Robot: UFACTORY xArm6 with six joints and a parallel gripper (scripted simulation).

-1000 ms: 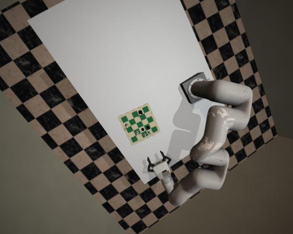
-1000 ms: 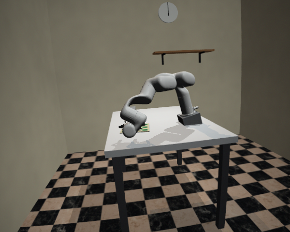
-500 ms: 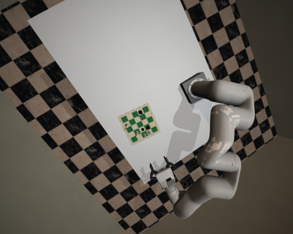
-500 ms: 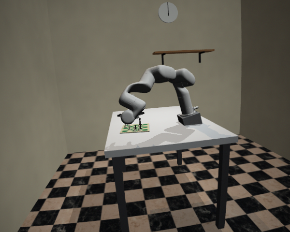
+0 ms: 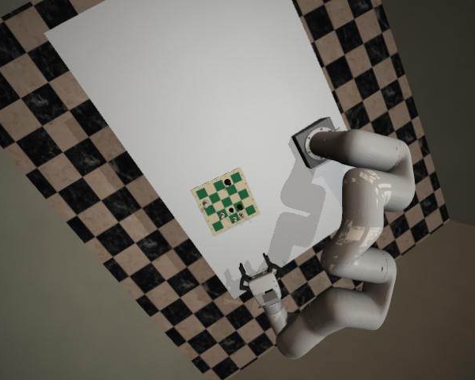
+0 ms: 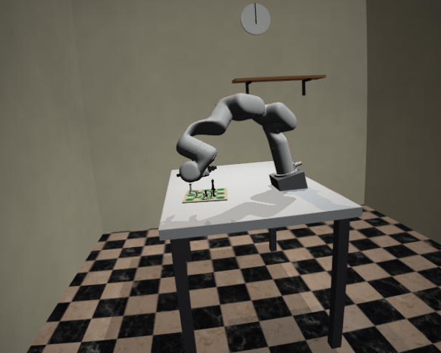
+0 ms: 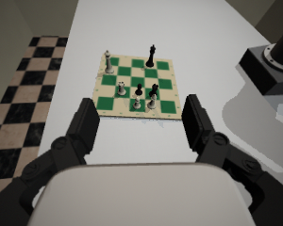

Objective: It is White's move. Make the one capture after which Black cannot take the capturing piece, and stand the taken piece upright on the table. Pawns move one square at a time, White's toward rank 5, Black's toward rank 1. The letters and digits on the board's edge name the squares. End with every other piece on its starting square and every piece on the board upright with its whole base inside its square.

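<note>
Now: hand 15 cm to the left of the black pawn, 15 cm above it and 5 cm past it. From my hand the other things lie so: white piece 24 cm to the right, 13 cm below, 1 cm ahead; then green-and-cream chessboard 19 cm to the right, 16 cm below, 5 cm behind; then white pawn 15 cm below, 11 cm to the right, 3 cm behind.
</note>
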